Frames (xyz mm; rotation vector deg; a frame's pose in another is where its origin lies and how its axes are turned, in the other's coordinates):
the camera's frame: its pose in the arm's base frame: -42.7 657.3 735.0 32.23 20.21 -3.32
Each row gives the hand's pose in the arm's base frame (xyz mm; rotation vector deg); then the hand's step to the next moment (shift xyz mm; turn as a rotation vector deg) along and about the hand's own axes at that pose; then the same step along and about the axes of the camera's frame.
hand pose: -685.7 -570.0 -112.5 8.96 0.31 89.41
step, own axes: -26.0 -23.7 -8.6 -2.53 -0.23 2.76
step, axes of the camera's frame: 24.6 -24.8 9.7 -0.51 -1.02 3.57
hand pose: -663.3 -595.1 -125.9 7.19 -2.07 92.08
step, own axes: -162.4 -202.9 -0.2 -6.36 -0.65 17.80
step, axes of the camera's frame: 198.5 -112.8 124.2 -4.37 2.14 18.28
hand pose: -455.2 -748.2 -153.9 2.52 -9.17 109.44
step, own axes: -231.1 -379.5 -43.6 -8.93 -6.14 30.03
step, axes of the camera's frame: 418.3 -24.1 154.2 -3.58 7.38 30.85
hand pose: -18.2 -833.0 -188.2 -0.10 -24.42 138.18
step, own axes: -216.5 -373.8 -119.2 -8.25 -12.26 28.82
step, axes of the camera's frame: 404.3 191.9 22.0 -0.38 12.68 29.80
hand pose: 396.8 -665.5 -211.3 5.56 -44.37 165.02
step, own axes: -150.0 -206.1 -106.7 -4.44 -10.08 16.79
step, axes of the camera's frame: 180.0 200.9 -60.0 -0.50 10.33 17.21
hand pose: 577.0 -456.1 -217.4 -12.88 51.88 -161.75
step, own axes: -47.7 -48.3 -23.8 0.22 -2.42 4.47
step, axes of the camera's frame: 35.1 60.2 -17.7 -1.40 2.11 4.41
